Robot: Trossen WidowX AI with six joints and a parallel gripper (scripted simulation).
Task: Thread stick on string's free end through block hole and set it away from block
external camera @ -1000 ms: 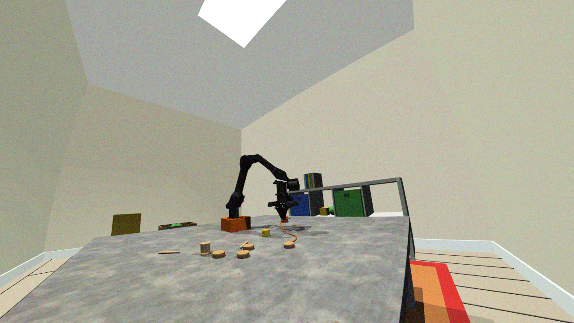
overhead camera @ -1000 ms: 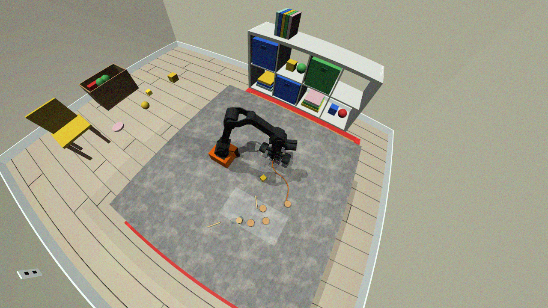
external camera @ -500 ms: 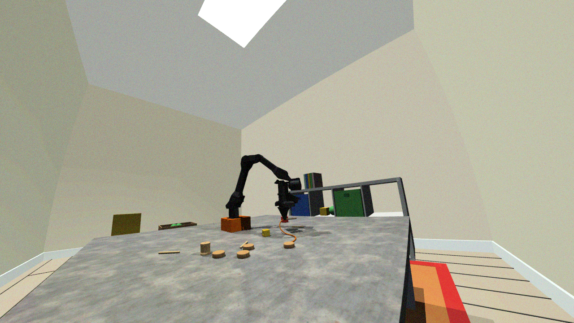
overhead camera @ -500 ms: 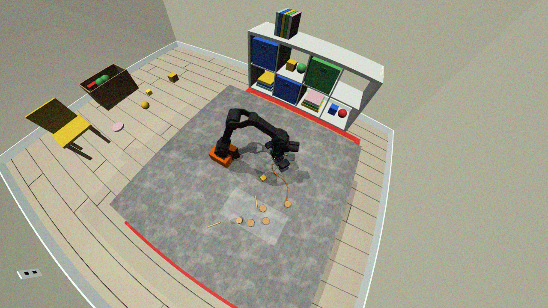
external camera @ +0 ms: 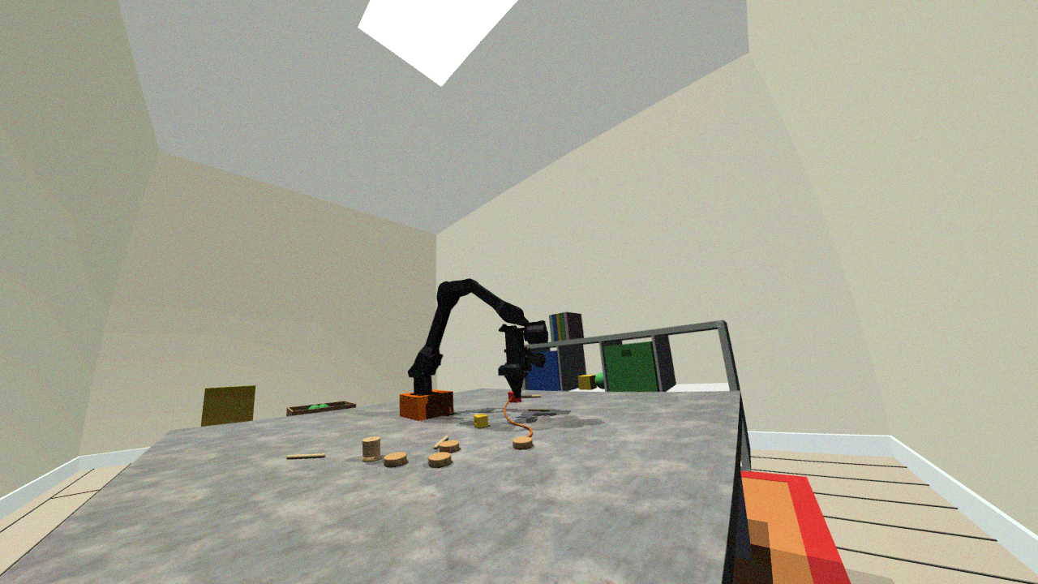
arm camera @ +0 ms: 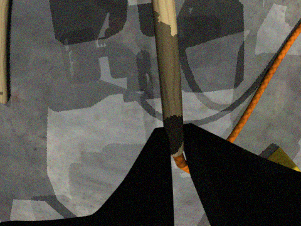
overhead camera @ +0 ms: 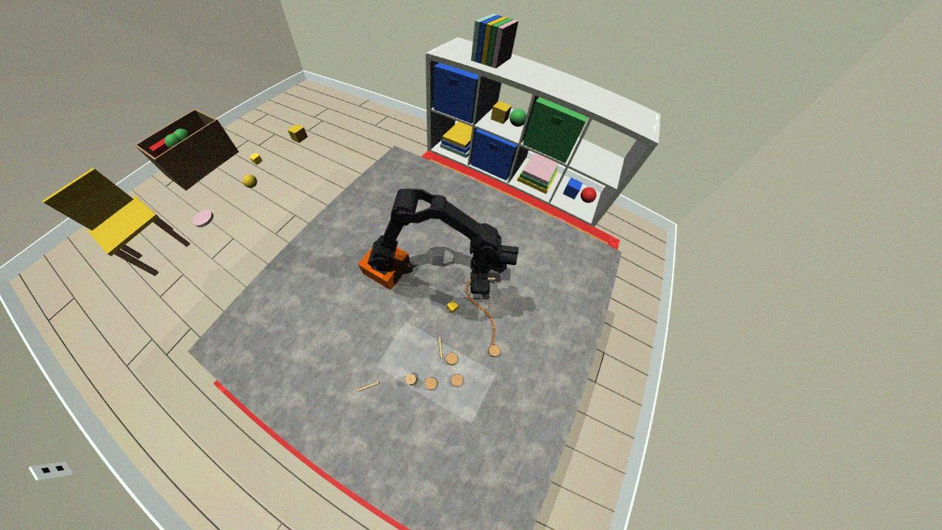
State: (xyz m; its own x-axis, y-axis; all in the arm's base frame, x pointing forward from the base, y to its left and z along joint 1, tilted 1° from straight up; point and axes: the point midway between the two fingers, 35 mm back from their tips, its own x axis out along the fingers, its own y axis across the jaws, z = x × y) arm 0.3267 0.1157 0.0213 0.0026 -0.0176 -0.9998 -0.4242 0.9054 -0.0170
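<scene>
The thin wooden stick is 1 cm to the left of my gripper tip and 1 cm ahead of it. The rest, counted from my gripper tip: yellow wooden block: 12 cm to the right, 4 cm below, 4 cm behind; round wooden button: 20 cm to the right, 17 cm ahead, 5 cm below; red cube: 23 cm to the left, 20 cm behind, 4 cm below.
</scene>
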